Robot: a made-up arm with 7 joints. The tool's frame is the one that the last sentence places. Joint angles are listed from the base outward.
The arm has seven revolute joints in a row. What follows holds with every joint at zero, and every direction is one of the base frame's.
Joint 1 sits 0.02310 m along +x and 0.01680 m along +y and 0.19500 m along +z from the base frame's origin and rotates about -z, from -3.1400 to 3.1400 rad.
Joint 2 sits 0.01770 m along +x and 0.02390 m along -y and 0.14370 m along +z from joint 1 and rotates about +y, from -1.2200 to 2.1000 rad.
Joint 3 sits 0.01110 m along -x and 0.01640 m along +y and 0.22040 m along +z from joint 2 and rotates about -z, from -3.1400 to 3.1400 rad.
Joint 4 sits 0.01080 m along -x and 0.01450 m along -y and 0.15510 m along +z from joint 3 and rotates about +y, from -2.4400 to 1.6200 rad.
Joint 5 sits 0.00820 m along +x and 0.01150 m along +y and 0.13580 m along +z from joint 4 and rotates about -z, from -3.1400 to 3.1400 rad.
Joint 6 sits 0.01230 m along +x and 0.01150 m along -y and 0.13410 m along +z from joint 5 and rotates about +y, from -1.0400 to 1.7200 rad.
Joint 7 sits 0.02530 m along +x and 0.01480 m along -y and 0.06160 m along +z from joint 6 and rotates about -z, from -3.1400 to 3.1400 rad.
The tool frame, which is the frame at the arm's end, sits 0.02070 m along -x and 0.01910 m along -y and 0.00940 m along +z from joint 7; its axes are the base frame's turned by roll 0.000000, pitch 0.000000 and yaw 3.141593 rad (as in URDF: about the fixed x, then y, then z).
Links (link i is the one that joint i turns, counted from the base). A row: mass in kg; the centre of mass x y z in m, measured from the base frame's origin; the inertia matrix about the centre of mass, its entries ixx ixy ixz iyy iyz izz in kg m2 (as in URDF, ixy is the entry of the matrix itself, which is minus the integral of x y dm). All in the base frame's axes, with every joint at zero. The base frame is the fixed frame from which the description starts. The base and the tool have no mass.
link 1: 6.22; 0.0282 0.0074 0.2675; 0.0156 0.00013 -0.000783 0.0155 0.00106 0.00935
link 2: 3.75; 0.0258 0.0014 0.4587; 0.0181 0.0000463 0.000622 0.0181 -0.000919 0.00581
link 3: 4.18; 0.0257 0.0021 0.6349; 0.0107 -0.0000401 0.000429 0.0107 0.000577 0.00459
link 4: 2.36; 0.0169 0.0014 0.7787; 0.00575 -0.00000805 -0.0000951 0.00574 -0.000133 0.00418
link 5: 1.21; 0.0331 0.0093 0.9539; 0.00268 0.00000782 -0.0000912 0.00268 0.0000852 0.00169
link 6: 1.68; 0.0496 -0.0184 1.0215; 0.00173 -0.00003 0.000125 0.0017 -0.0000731 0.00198
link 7: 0.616; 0.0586 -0.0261 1.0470; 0.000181 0 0 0.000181 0 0.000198
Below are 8 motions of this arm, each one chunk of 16 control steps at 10 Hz.
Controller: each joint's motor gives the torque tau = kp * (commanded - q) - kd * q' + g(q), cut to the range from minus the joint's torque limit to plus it. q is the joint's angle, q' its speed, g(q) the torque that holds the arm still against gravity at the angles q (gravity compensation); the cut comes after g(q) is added. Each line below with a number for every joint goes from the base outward.
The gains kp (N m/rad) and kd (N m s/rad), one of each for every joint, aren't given. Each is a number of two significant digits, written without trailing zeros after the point. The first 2 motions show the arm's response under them.
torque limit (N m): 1 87 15 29 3.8 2.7 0.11
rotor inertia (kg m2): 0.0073 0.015 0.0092 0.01 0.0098 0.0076 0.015
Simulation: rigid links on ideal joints. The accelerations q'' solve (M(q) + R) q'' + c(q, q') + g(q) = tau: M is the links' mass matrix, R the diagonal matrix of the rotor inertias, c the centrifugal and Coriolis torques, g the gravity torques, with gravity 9.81 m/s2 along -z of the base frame. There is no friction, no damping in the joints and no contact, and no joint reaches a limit. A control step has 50 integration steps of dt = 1/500 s. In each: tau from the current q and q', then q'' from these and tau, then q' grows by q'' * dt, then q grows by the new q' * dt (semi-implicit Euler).
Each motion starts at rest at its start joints. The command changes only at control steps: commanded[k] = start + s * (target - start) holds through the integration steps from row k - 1 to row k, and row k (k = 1, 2, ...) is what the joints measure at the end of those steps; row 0 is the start. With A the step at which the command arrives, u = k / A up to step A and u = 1 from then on. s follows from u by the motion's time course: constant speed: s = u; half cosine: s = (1 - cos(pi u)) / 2; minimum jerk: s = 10 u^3 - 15 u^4 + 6 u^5; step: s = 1 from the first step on.
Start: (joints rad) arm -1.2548 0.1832 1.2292 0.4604 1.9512 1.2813 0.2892
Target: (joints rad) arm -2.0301 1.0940 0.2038 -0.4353 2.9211 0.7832 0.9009
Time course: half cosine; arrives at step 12
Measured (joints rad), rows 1 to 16:
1: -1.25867 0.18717 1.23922 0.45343 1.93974 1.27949 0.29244
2: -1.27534 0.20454 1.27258 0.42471 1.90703 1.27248 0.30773
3: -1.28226 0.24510 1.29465 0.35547 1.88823 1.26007 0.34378
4: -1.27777 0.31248 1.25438 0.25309 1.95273 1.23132 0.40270
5: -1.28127 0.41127 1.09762 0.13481 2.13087 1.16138 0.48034
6: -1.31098 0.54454 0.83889 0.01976 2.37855 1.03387 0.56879
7: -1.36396 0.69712 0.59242 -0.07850 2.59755 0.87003 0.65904
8: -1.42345 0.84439 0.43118 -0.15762 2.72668 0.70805 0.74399
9: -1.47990 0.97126 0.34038 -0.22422 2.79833 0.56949 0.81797
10: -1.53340 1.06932 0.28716 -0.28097 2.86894 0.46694 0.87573
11: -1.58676 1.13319 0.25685 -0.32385 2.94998 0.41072 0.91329
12: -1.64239 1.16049 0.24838 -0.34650 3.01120 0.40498 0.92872
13: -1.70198 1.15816 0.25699 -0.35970 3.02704 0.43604 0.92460
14: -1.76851 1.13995 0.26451 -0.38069 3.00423 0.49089 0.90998
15: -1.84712 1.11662 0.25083 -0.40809 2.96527 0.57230 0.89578
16: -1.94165 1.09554 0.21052 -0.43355 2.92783 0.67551 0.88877
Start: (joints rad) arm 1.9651 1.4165 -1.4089 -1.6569 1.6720 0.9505 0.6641
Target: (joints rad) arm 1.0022 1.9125 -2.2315 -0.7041 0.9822 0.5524 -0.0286
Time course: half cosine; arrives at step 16
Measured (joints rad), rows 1 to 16:
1: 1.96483 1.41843 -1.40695 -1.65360 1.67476 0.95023 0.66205
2: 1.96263 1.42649 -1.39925 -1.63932 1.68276 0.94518 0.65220
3: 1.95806 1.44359 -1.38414 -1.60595 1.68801 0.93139 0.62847
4: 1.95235 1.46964 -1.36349 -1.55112 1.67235 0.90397 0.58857
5: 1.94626 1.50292 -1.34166 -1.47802 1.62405 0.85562 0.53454
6: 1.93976 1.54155 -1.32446 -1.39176 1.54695 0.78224 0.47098
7: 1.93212 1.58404 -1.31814 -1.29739 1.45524 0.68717 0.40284
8: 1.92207 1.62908 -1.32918 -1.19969 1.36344 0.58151 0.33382
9: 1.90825 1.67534 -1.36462 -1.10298 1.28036 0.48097 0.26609
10: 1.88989 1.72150 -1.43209 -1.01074 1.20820 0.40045 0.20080
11: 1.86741 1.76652 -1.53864 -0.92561 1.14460 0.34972 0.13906
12: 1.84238 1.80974 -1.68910 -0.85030 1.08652 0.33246 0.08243
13: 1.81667 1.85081 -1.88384 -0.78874 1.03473 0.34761 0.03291
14: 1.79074 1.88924 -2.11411 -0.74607 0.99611 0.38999 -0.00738
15: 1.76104 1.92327 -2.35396 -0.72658 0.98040 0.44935 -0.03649
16: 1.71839 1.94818 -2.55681 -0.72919 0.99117 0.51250 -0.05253
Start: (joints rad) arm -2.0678 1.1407 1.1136 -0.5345 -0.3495 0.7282 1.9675
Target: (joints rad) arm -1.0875 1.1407 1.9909 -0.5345 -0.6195 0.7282 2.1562
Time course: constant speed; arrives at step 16
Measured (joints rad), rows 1 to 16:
1: -2.06161 1.13914 1.13339 -0.54148 -0.35905 0.72216 1.97030
2: -2.04854 1.13571 1.17856 -0.54803 -0.37693 0.70157 1.97877
3: -2.03168 1.13335 1.23343 -0.54956 -0.39303 0.67434 1.99225
4: -2.01123 1.13342 1.29106 -0.54877 -0.40678 0.65264 2.00804
5: -1.98687 1.13514 1.35201 -0.54767 -0.42291 0.64337 2.02341
6: -1.95856 1.13742 1.41721 -0.54686 -0.44411 0.64648 2.03688
7: -1.92644 1.13971 1.48508 -0.54633 -0.46878 0.65737 2.04849
8: -1.89057 1.14185 1.55275 -0.54599 -0.49338 0.67016 2.05917
9: -1.85083 1.14369 1.61764 -0.54583 -0.51525 0.68005 2.06991
10: -1.80706 1.14503 1.67807 -0.54580 -0.53363 0.68434 2.08126
11: -1.75913 1.14576 1.73327 -0.54579 -0.54918 0.68264 2.09320
12: -1.70699 1.14589 1.78339 -0.54568 -0.56307 0.67632 2.10537
13: -1.65064 1.14554 1.82951 -0.54539 -0.57630 0.66762 2.11739
14: -1.59017 1.14492 1.87343 -0.54493 -0.58953 0.65870 2.12908
15: -1.52569 1.14426 1.91720 -0.54435 -0.60312 0.65100 2.14049
16: -1.45735 1.14377 1.96273 -0.54374 -0.61736 0.64501 2.15181

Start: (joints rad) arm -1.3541 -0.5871 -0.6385 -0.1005 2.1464 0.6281 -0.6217
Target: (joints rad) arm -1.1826 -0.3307 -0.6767 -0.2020 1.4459 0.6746 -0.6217
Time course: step
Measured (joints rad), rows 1 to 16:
1: -1.30030 -0.50006 -0.50260 -0.28312 1.89438 0.58301 -0.61944
2: -1.25955 -0.41734 -0.39575 -0.31519 1.63877 0.64774 -0.62328
3: -1.17920 -0.36196 -0.47741 -0.23580 1.50312 0.67978 -0.62634
4: -1.09354 -0.31683 -0.63601 -0.16098 1.37286 0.63823 -0.62400
5: -1.03523 -0.28544 -0.80931 -0.12093 1.24015 0.60589 -0.61970
6: -1.03503 -0.27329 -0.93170 -0.10674 1.15334 0.64859 -0.61876
7: -1.10169 -0.27910 -0.96339 -0.11201 1.14192 0.74380 -0.62203
8: -1.18998 -0.29372 -0.92502 -0.14683 1.20227 0.82312 -0.62655
9: -1.23678 -0.30816 -0.85967 -0.19860 1.34490 0.84820 -0.63041
10: -1.26822 -0.32438 -0.76530 -0.22624 1.50921 0.81943 -0.63162
11: -1.27911 -0.33938 -0.66957 -0.24115 1.60402 0.76027 -0.62922
12: -1.25855 -0.35086 -0.60650 -0.24911 1.61414 0.69741 -0.62474
13: -1.20530 -0.35703 -0.58709 -0.24773 1.57523 0.65086 -0.62081
14: -1.15533 -0.35758 -0.55568 -0.22732 1.52099 0.61270 -0.61844
15: -1.12203 -0.35074 -0.52154 -0.20792 1.47487 0.56843 -0.61667
16: -1.10013 -0.34110 -0.53021 -0.19692 1.45506 0.53424 -0.61544

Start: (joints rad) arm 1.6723 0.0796 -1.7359 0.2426 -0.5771 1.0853 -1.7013
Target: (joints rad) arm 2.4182 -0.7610 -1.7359 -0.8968 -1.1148 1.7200 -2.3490
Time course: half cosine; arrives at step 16
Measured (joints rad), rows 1 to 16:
1: 1.67810 0.07726 -1.73237 0.23845 -0.57648 1.08899 -1.70295
2: 1.69878 0.06667 -1.71422 0.21874 -0.57318 1.10437 -1.71100
3: 1.73750 0.04301 -1.67359 0.17330 -0.56493 1.13347 -1.73076
4: 1.79041 0.00571 -1.61843 0.10091 -0.55031 1.16776 -1.76469
5: 1.84949 -0.04420 -1.57390 0.00720 -0.53076 1.19612 -1.81162
6: 1.90846 -0.10782 -1.57496 -0.09978 -0.52126 1.21166 -1.86809
7: 1.96651 -0.18747 -1.63656 -0.21362 -0.56035 1.21259 -1.93073
8: 2.02422 -0.28113 -1.72382 -0.32911 -0.68409 1.20152 -1.99781
9: 2.08194 -0.38021 -1.77930 -0.44061 -0.87362 1.18955 -2.06826
10: 2.13881 -0.47475 -1.77471 -0.54708 -1.05351 1.19763 -2.13952
11: 2.19125 -0.55894 -1.72080 -0.64711 -1.15883 1.24532 -2.20682
12: 2.23793 -0.63154 -1.64139 -0.73533 -1.18621 1.33559 -2.26473
13: 2.28271 -0.69250 -1.55539 -0.80849 -1.17765 1.44890 -2.30956
14: 2.33015 -0.74091 -1.47588 -0.86566 -1.17667 1.55533 -2.34067
15: 2.38165 -0.77529 -1.40963 -0.90423 -1.20122 1.63127 -2.35952
16: 2.42879 -0.79386 -1.34854 -0.91511 -1.23797 1.67192 -2.36738

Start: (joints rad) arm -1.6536 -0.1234 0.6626 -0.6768 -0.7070 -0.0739 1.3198
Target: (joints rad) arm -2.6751 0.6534 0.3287 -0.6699 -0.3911 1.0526 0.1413
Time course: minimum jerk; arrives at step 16
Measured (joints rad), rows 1 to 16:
1: -1.65545 -0.12288 0.66368 -0.67767 -0.70668 -0.07376 1.31913
2: -1.66742 -0.11897 0.66926 -0.68296 -0.70404 -0.07347 1.31358
3: -1.69770 -0.10655 0.67664 -0.69428 -0.69514 -0.07495 1.29413
4: -1.75128 -0.08018 0.67594 -0.70835 -0.67599 -0.07760 1.25008
5: -1.83024 -0.03600 0.65286 -0.71923 -0.64425 -0.07263 1.17396
6: -1.93392 0.02672 0.59142 -0.72278 -0.60003 -0.04453 1.06503
7: -2.05326 0.10464 0.47572 -0.71990 -0.54559 0.01819 0.92893
8: -2.17473 0.19134 0.30497 -0.71577 -0.48433 0.11143 0.77576
9: -2.28427 0.28115 0.10157 -0.71443 -0.41959 0.21712 0.61835
10: -2.37062 0.37207 -0.09280 -0.71237 -0.35571 0.32140 0.46942
11: -2.42938 0.46433 -0.23276 -0.69982 -0.30078 0.43524 0.33937
12: -2.46541 0.55463 -0.28728 -0.67040 -0.26662 0.59122 0.23508
13: -2.48853 0.63415 -0.24720 -0.63046 -0.26598 0.80867 0.15989
14: -2.51389 0.69243 -0.13159 -0.59562 -0.29730 1.05919 0.11446
15: -2.54944 0.72334 0.02898 -0.57852 -0.34566 1.27744 0.09691
16: -2.59785 0.72680 0.20182 -0.58412 -0.38996 1.39802 0.10207

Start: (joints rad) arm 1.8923 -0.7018 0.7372 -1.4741 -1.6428 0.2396 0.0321
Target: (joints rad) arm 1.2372 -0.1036 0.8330 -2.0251 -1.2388 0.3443 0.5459
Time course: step
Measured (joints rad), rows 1 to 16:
1: 1.95135 -0.47430 0.50777 -1.80797 -1.28767 0.14862 0.06984
2: 2.03422 -0.17752 0.31330 -2.12322 -1.04455 -0.08425 0.21399
3: 1.64000 -0.01900 0.64562 -2.16384 -1.09417 -0.27143 0.45631
4: 1.11061 0.00102 1.06558 -2.06937 -1.25373 -0.17604 0.68724
5: 1.05687 -0.05152 1.07191 -1.97748 -1.30956 0.10333 0.87135
6: 1.23520 -0.09770 0.85275 -1.95237 -1.22946 0.42942 1.00358
7: 1.24283 -0.12018 0.79841 -1.98803 -1.14633 0.60960 1.08326
8: 1.23015 -0.11890 0.75378 -2.02669 -1.15641 0.59714 1.10982
9: 1.22628 -0.11083 0.70633 -2.04157 -1.22967 0.46076 1.08337
10: 1.22431 -0.10621 0.67607 -2.03986 -1.28296 0.30105 1.00557
11: 1.22354 -0.10562 0.66033 -2.03323 -1.27562 0.19271 0.87857
12: 1.22311 -0.10641 0.65259 -2.02735 -1.23157 0.16081 0.70488
13: 1.22283 -0.10678 0.64962 -2.02389 -1.19575 0.18926 0.52362
14: 1.22298 -0.10643 0.65215 -2.02217 -1.18988 0.24484 0.41830
15: 1.22394 -0.10572 0.66298 -2.02154 -1.20518 0.29823 0.41172
16: 1.22592 -0.10510 0.68420 -2.02201 -1.22275 0.33287 0.47212

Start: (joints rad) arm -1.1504 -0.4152 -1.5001 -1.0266 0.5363 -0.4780 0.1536
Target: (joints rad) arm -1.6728 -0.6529 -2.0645 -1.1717 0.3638 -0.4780 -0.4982
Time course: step
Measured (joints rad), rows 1 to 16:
1: -1.14655 -0.52308 -1.72468 -1.09611 0.48791 -0.43065 0.13211
2: -1.18795 -0.65285 -1.94490 -1.18444 0.37802 -0.43623 0.06324
3: -1.24790 -0.69725 -2.01184 -1.18443 0.30280 -0.52652 -0.05056
4: -1.30658 -0.68742 -1.99544 -1.15394 0.28752 -0.55975 -0.20533
5: -1.36877 -0.66840 -1.96388 -1.14499 0.31539 -0.49772 -0.39697
6: -1.44646 -0.65929 -1.94588 -1.15064 0.35399 -0.41498 -0.56678
7: -1.54470 -0.65983 -1.93967 -1.15445 0.37231 -0.37109 -0.64327
8: -1.65760 -0.66338 -1.93434 -1.15555 0.36260 -0.36839 -0.62320
9: -1.75290 -0.66127 -1.92469 -1.17071 0.34482 -0.39440 -0.55101
10: -1.83008 -0.65604 -1.91809 -1.18485 0.35207 -0.46045 -0.47989
11: -1.89536 -0.65236 -1.92200 -1.19133 0.37934 -0.54238 -0.44137
12: -1.94873 -0.65081 -1.93712 -1.19372 0.40162 -0.60487 -0.43948
13: -1.98895 -0.65005 -1.96066 -1.19423 0.40503 -0.62987 -0.46507
14: -2.01516 -0.64914 -1.99066 -1.19308 0.39370 -0.61845 -0.49638
15: -2.02648 -0.64790 -2.02627 -1.19064 0.37939 -0.58301 -0.51661
16: -2.02169 -0.64649 -2.06625 -1.18786 0.37027 -0.53977 -0.52043

